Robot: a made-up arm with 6 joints. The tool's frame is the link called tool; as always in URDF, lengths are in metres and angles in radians.
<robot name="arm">
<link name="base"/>
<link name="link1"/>
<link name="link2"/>
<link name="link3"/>
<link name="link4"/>
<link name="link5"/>
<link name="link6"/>
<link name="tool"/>
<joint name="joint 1" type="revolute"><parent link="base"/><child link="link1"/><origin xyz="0.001 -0.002 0.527" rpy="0 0 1.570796"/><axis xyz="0 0 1"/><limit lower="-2.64" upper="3.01"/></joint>
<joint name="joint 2" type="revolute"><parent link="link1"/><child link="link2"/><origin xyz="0.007 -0.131 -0.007" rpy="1.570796 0 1.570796"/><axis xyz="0 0 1"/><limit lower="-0.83" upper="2.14"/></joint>
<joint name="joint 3" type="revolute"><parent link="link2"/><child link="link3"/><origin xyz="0.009 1.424 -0.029" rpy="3.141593 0 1.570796"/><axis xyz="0 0 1"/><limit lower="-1.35" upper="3.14"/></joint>
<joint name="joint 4" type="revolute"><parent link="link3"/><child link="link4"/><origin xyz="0.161 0.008 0.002" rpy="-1.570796 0 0"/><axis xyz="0 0 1"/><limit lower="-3.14" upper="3.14"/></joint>
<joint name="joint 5" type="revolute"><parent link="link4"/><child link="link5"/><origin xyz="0.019 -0.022 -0.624" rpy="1.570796 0 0"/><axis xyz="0 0 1"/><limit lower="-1.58" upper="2.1"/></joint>
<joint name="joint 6" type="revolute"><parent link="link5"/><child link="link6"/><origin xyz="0.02 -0.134 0.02" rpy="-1.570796 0 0"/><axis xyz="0 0 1"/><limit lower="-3.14" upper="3.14"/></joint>
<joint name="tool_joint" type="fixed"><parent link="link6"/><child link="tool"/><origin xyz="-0.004 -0.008 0.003" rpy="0 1.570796 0"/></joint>
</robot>
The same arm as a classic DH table. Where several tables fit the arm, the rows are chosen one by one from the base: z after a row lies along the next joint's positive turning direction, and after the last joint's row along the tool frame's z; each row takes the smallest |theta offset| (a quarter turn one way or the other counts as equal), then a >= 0, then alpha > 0; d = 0 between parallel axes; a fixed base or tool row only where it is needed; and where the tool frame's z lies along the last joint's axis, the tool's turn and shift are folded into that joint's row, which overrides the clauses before.
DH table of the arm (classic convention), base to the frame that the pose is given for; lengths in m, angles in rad. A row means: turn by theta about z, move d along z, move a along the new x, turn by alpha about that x. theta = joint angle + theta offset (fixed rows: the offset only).
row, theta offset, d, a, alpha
base (fixed), -1.1071, 0.0000, 0.0022, 0.0000
joint 1, 1.1071, 0.5200, 0.1310, -1.5708
joint 2, 1.5645, 0.0000, -1.4240, 3.1416
joint 3, -0.0063, 0.0240, -0.1610, 1.5708
joint 4, 0.0000, -0.6160, -0.0190, -1.5708
joint 5, 0.0000, 0.0420, -0.0200, 1.5708
joint 6, 1.5708, -0.1310, 0.0080, -1.5708
tool (fixed), 1.5708, -0.0040, 0.0000, 0.0000
Joint limits (rad, base to tool): -2.6400..3.0100 -0.8300..2.1400 -1.3500..3.1400 -3.1400..3.1400 -1.5800..2.1000 -3.1400..3.1400

